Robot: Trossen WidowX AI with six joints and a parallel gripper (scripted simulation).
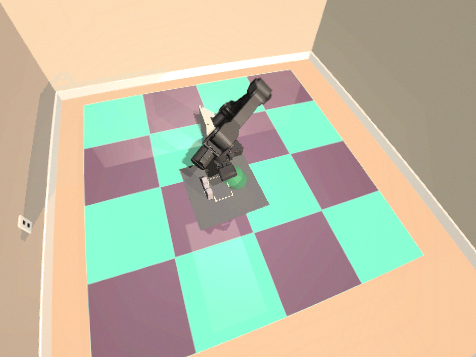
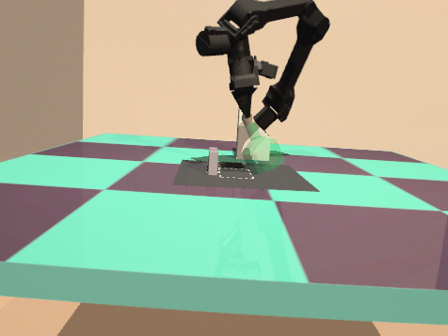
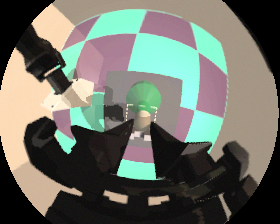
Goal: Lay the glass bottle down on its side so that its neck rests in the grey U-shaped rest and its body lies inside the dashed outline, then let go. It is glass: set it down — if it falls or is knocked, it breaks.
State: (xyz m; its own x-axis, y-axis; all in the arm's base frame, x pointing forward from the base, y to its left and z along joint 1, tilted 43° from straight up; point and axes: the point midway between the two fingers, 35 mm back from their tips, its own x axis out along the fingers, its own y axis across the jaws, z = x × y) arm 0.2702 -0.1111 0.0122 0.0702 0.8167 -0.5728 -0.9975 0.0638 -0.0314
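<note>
Now: gripper tip 50 mm above the green glass bottle and 20 mm to the right of it. From my gripper tip the other things lie so: dark grey mat: 140 mm below, 10 mm to the right.
</note>
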